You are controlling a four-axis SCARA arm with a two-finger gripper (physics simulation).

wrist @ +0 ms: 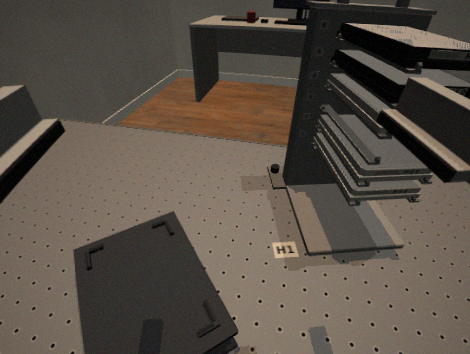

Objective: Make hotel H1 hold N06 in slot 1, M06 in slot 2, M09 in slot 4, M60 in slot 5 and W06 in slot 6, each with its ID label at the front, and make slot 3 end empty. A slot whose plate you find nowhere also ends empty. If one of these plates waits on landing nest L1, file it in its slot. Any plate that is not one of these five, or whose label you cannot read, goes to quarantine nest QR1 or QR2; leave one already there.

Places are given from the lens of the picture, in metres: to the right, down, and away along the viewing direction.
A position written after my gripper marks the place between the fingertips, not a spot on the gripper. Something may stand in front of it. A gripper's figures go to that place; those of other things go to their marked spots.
my gripper [226,100]: 0.00, -0.03, 0.10
plate W06 [397,163]: 0.17, -0.01, 0.24
plate M09 [367,106]: 0.12, -0.07, 0.22
The marked spots on the plate M09 and the plate W06 are 0.07 m apart.
